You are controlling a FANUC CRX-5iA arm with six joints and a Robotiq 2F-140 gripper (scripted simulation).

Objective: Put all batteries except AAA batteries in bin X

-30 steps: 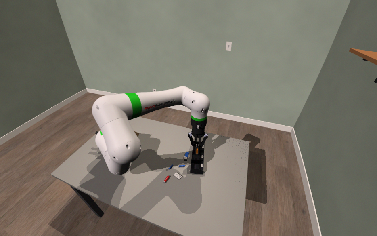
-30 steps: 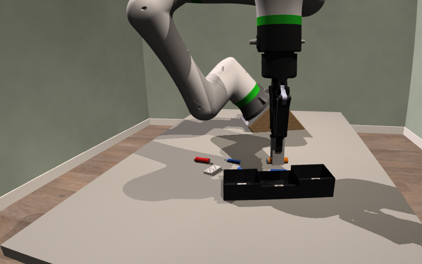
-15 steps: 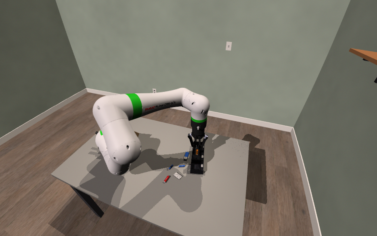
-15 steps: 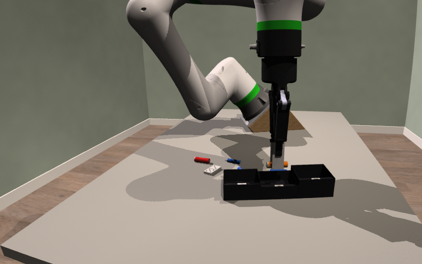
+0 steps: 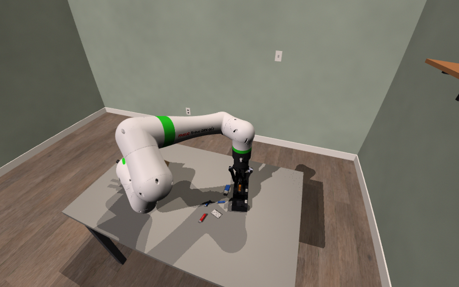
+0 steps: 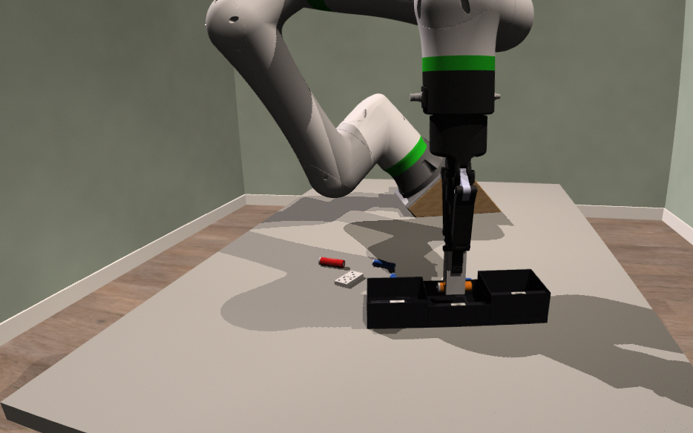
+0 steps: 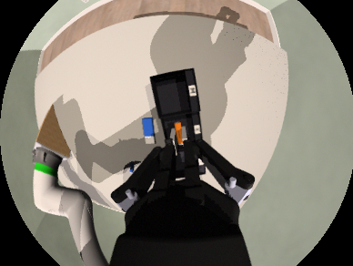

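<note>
Now: the bin 40 mm below my hand and 10 mm ahead of it. Round my hand: white dotted tile: 180 mm to the right, 80 mm behind, 60 mm below; then blue-and-white block battery: 70 mm behind, 60 mm below, 10 mm to the right; then orange battery: 30 mm below.
</note>
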